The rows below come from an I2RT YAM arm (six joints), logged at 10 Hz.
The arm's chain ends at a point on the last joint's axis. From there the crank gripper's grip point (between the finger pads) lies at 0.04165 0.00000 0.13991 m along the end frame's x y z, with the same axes.
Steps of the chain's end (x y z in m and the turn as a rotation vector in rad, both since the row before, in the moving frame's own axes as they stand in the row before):
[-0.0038, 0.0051, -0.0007, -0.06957, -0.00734, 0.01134]
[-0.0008, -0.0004, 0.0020, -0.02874, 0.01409, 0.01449]
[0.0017, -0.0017, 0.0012, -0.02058, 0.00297, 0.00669]
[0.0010, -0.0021, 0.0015, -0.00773, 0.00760, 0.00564]
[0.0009, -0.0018, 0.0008, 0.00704, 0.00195, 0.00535]
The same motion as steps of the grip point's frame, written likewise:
[-0.0049, 0.0153, -0.0008, -0.06957, -0.00734, 0.01134]
[0.0011, 0.0042, 0.0013, -0.02874, 0.01409, 0.01449]
[0.0021, 0.0015, 0.0010, -0.02058, 0.00297, 0.00669]
[0.0021, -0.0008, 0.0012, -0.00773, 0.00760, 0.00564]
[0.0012, -0.0026, 0.0007, 0.00704, 0.00195, 0.00535]

